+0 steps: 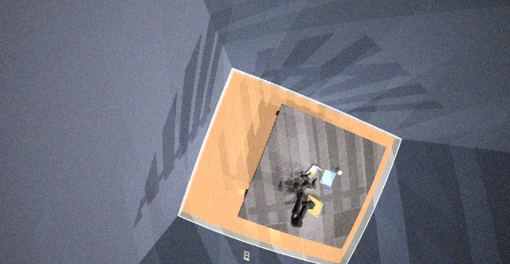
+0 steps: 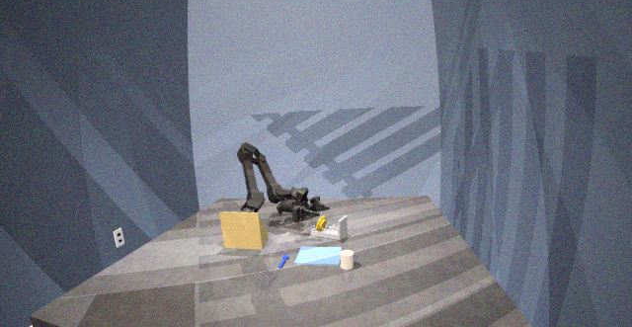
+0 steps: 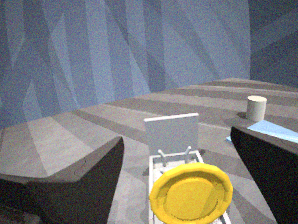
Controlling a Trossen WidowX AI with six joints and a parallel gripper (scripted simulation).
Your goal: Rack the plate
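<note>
Right now the yellow plate is 6 cm below my gripper tip and 1 cm behind it. Round my gripper tip: blue spoon (27 cm to the right, 10 cm below, 10 cm behind); then dish rack (8 cm below, 2 cm ahead, 1 cm to the right); then white cup (28 cm to the right, 12 cm ahead, 8 cm below).
</note>
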